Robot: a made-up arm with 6 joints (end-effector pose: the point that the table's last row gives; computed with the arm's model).
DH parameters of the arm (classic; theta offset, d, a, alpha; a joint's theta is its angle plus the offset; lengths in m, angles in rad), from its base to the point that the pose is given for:
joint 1: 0 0.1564 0 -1.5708
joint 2: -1.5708 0 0.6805 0
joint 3: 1.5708 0.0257 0 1.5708
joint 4: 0 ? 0 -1.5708
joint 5: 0 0 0 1.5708
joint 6: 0 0.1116 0 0
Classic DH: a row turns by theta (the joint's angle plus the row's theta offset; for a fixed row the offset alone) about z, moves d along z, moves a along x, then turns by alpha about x.
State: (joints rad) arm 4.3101 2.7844 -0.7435 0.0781 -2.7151 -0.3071
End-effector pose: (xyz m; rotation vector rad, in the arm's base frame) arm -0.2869 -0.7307 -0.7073 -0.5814 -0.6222 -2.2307
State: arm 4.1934 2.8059 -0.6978 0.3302 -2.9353 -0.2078
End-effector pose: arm -0.3489 -0.6477 -0.7656 -0.7200 -0.8467 -2.3952
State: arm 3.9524 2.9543 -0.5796 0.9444 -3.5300 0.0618
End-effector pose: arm -0.3127 -0.4161 -0.9529 1.2530 0.7659 2.5725
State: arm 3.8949 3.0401 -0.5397 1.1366 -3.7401 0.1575
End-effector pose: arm -0.2397 -0.3382 -1.0167 1.3120 0.4368 2.4077
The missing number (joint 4, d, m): 0.6915
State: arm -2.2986 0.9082 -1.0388 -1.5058 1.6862 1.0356
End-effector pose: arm -0.3663 -0.2834 1.2488 1.2999 -1.6634 -1.8351
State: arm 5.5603 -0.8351 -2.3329 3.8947 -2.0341 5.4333
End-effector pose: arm -0.3581 0.4412 -0.0302 -1.1039 0.3399 0.7157
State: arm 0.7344 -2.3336 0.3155 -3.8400 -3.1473 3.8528
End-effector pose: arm -0.7705 -0.6605 -0.5651 0.4435 1.2751 1.8757
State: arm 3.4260 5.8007 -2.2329 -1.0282 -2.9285 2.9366
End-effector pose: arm 0.5364 0.1090 0.2239 0.0333 -0.5952 1.1157
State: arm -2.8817 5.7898 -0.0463 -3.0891 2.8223 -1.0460
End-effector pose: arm 0.6374 0.1448 1.2401 1.8432 -2.2936 -0.1545
